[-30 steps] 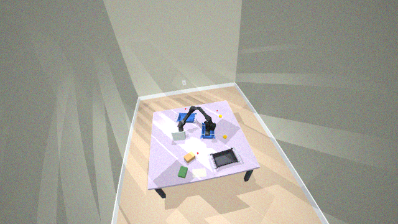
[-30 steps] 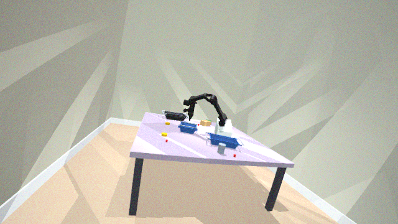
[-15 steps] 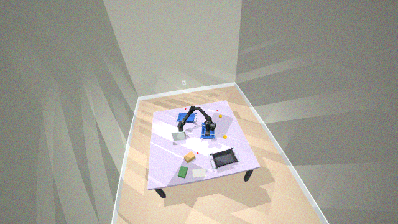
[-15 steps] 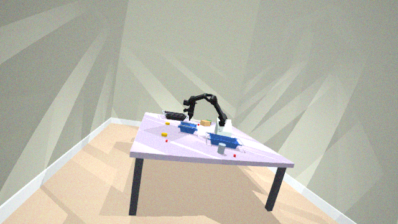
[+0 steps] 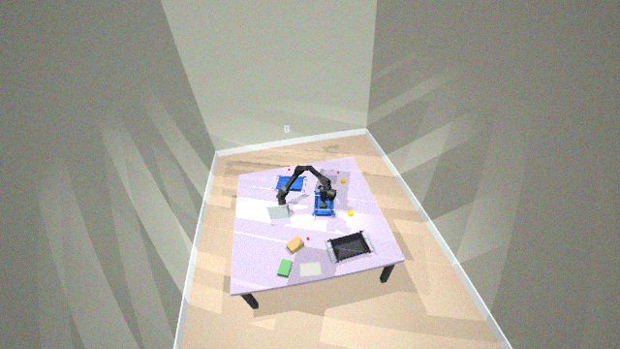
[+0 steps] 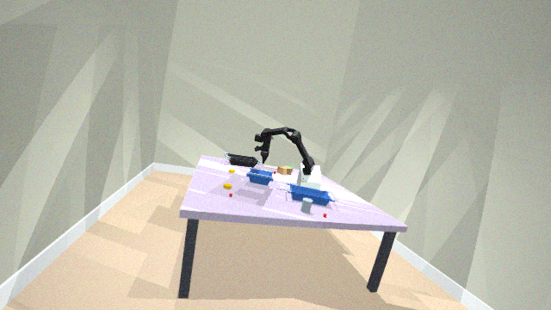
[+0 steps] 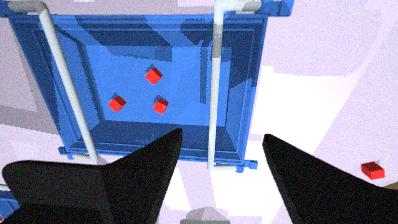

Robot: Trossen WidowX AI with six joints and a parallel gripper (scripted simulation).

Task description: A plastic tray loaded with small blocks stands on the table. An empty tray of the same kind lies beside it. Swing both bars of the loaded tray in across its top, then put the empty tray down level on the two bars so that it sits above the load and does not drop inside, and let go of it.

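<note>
Right now the blue tray is 43 cm to the left of my gripper tip, 23 cm behind it and 8 cm below it. From my gripper tip the other things lie so: white slab 47 cm to the right, 22 cm behind, 12 cm below; then orange block 29 cm behind, 26 cm to the right, 9 cm below; then green block 43 cm to the right, 40 cm behind, 10 cm below.
</note>
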